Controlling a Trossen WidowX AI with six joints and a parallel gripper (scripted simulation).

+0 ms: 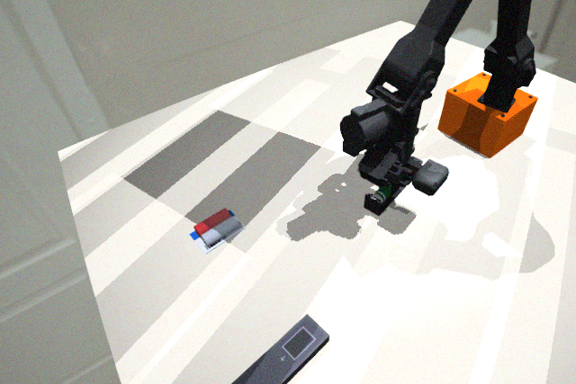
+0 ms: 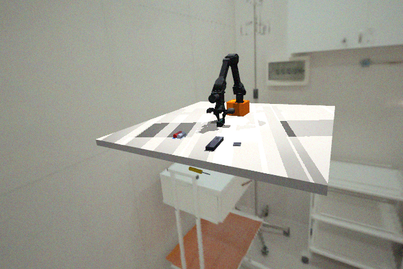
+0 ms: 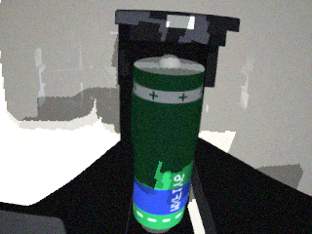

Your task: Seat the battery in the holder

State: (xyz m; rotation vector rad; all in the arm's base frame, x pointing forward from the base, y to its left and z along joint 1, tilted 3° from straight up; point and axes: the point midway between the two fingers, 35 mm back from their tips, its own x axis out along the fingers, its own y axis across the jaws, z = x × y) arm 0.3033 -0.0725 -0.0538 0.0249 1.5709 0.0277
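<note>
My gripper tip is 1 cm below the battery. From my gripper tip the other things lie so: small dark square 34 cm ahead, 18 cm to the left, 1 cm below; then card 27 cm ahead, 19 cm to the right; then dark flat device 37 cm ahead, 7 cm to the left.
</note>
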